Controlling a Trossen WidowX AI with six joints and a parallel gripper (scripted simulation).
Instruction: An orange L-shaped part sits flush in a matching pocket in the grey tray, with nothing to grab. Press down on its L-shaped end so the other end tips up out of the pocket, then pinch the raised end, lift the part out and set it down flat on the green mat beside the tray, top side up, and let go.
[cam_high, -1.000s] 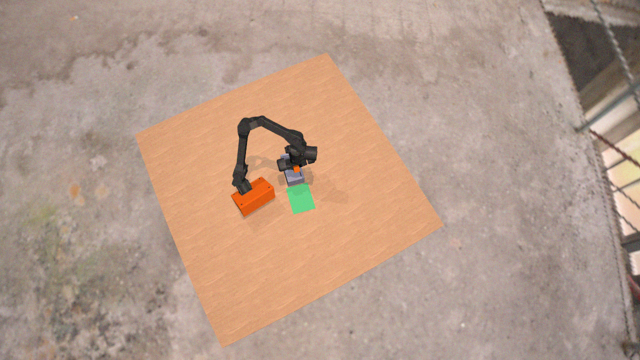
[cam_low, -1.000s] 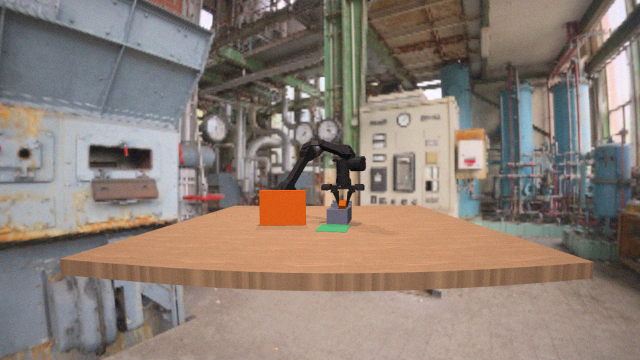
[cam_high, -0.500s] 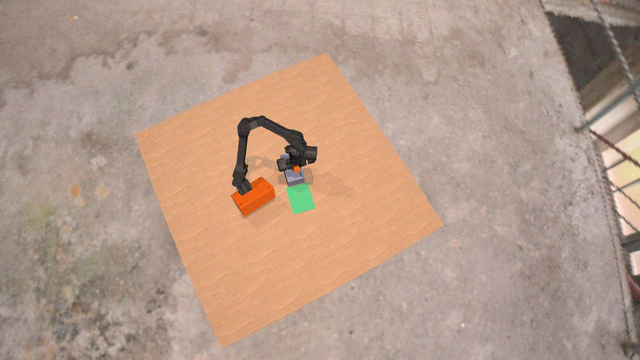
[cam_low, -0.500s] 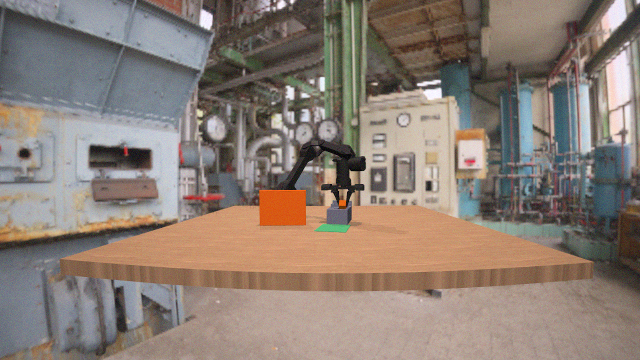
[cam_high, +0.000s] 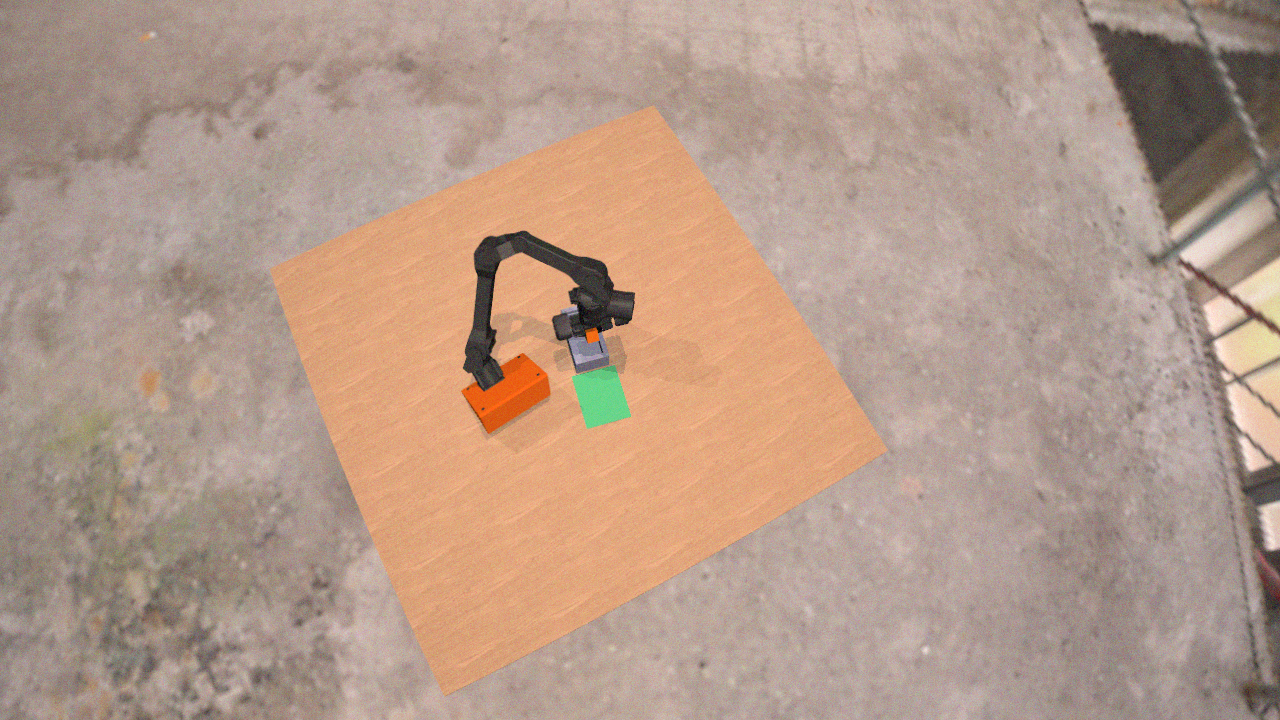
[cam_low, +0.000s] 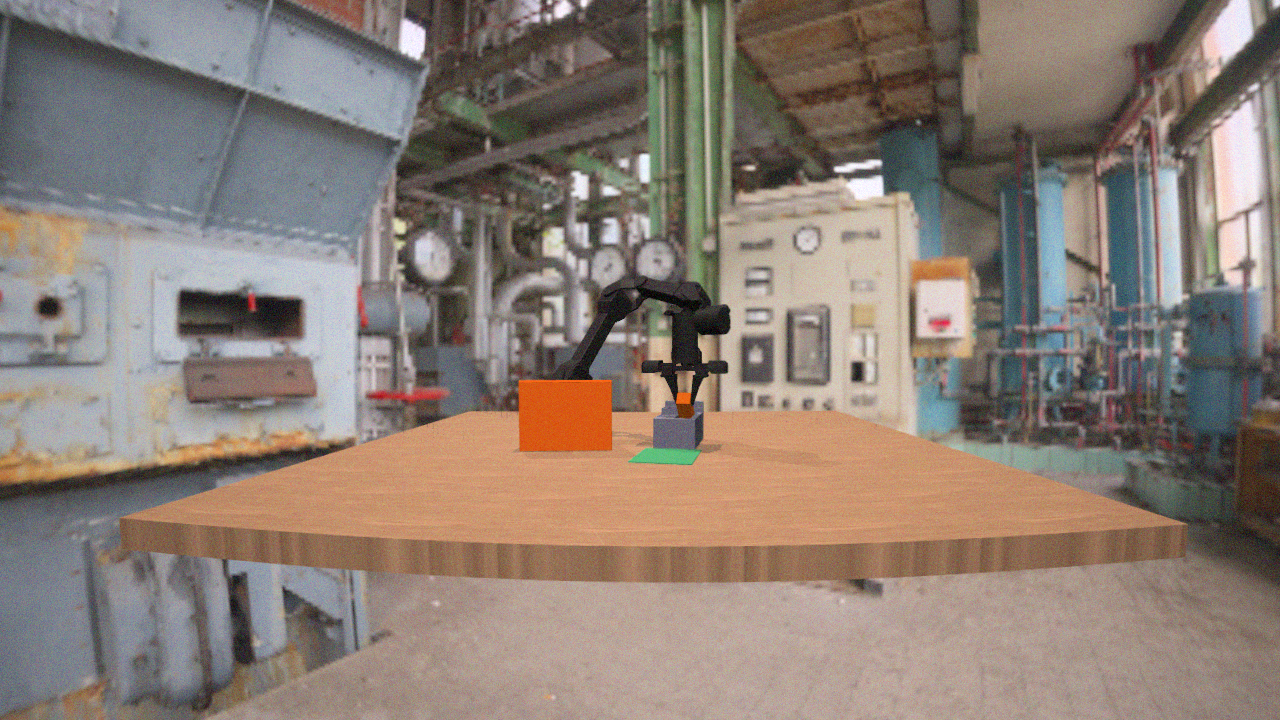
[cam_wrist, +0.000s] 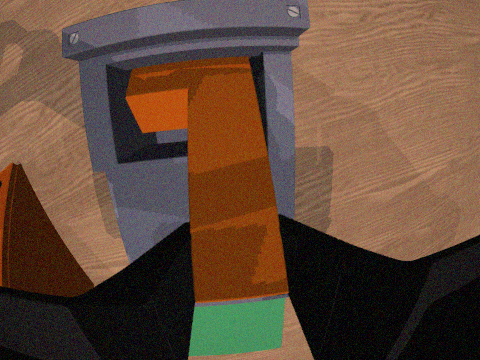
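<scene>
My gripper tip is now 130 mm to the left of the green mat, 100 mm above it and 60 mm past it. Also, from my gripper tip: orange L-shaped part 40 mm to the left, 30 mm below; grey tray 100 mm below, 10 mm to the left, 10 mm behind.
</scene>
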